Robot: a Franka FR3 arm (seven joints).
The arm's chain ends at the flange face. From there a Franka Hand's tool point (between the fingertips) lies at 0.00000 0.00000 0.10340 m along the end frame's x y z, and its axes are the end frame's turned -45 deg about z.
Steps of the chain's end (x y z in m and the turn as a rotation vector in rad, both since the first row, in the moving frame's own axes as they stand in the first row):
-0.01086, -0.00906, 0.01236, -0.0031, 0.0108, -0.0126
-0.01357, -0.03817, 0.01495, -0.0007, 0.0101, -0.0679
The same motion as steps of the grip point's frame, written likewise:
-0.00070, -0.01307, 0.01235, -0.0098, 0.0054, -0.0126
0.01811, -0.03582, 0.01494, -0.0076, 0.0066, -0.0679

